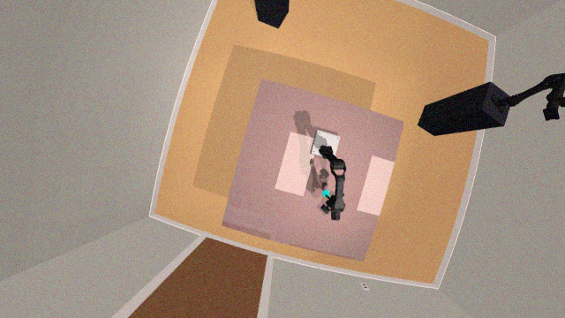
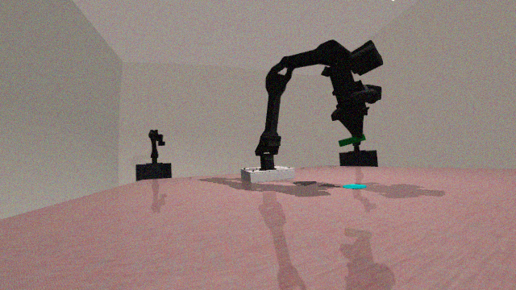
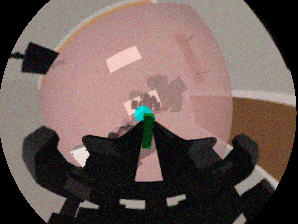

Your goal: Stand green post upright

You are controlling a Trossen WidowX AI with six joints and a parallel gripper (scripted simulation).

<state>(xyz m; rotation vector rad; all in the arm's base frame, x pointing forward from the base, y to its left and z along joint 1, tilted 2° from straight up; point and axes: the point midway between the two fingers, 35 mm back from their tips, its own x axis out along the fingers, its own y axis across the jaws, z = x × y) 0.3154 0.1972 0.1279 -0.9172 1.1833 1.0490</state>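
The cyan circle is 13 cm below my gripper tip, 2 cm to the right of it and 2 cm behind it. From my gripper tip the other things lie so: green post 2 cm to the right, 1 cm behind.
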